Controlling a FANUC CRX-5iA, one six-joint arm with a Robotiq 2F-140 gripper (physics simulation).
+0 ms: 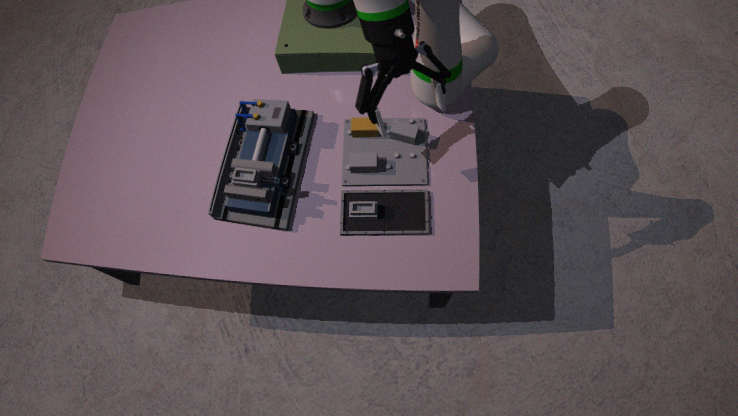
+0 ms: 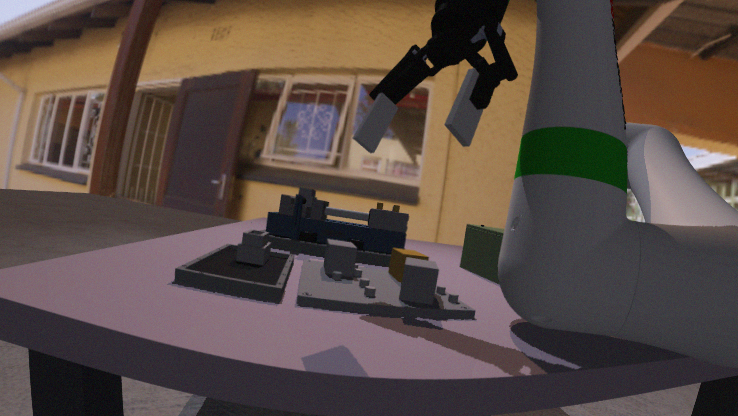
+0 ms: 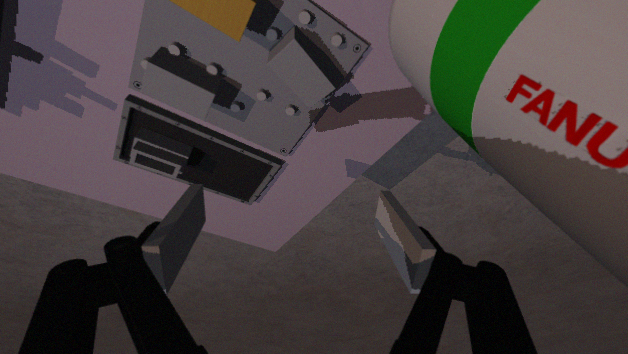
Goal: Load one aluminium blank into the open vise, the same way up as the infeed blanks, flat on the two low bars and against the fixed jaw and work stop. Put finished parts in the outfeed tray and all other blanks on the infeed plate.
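Pixels of known places: gripper, fingertip midpoint: [image 1: 412, 119] [image 2: 403, 140] [image 3: 293, 205]; arm's base at its link origin: [image 1: 330, 9].
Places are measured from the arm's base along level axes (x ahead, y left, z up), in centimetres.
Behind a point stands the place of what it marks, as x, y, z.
My gripper [image 1: 409, 111] @(36.8, 25.6, 7.1) [image 2: 416, 138] @(36.8, 25.6, 7.1) [image 3: 293, 205] @(36.8, 25.6, 7.1) is open and empty, high above the infeed plate [image 1: 387, 178] @(44.0, 21.0, -8.3) [image 2: 320, 281] @(43.0, 23.3, -8.3) [image 3: 250, 135] @(44.1, 24.4, -8.3). On the plate lie a grey blank [image 1: 362, 161] @(42.2, 15.4, -4.7) [image 2: 340, 258] @(41.4, 18.4, -6.2) [image 3: 180, 90] @(41.3, 15.4, -4.7) at the front left, another grey blank [image 1: 404, 134] @(34.3, 23.6, -4.7) [image 2: 419, 281] @(33.3, 26.4, -6.2) [image 3: 302, 67] @(32.1, 22.8, -4.7) turned askew at the back right, and an orange-yellow block [image 1: 363, 127] @(33.7, 14.2, -4.7) [image 2: 410, 253] @(32.8, 15.7, -4.7) [image 3: 220, 17] @(33.3, 15.3, -4.7) at the back left. A pocketed part [image 1: 243, 182] @(52.5, -8.6, 1.0) sits between the jaws of the vise [image 1: 262, 144] @(42.2, -7.3, -1.0) [image 2: 335, 229] @(43.9, -2.5, -4.3); its contact is unclear. Another pocketed part [image 1: 363, 214] @(53.9, 17.4, -5.7) [image 2: 253, 253] @(51.7, 19.9, -7.2) lies in the outfeed tray [image 1: 385, 233] @(56.7, 22.5, -7.9) [image 2: 227, 286] @(50.4, 30.9, -8.6).
The green robot base [image 1: 325, 62] @(15.7, 1.4, -4.6) [image 2: 480, 253] @(16.1, -2.3, -5.0) stands at the back of the table. My white forearm [image 2: 568, 248] @(23.1, 34.9, -0.8) [image 3: 550, 60] @(21.7, 24.3, 11.4) hangs low beside the plate's right rear. Small pegs stand on the plate among the blanks. Blue fittings [image 1: 248, 115] @(36.4, -11.7, 1.8) stick out at the vise's rear left.
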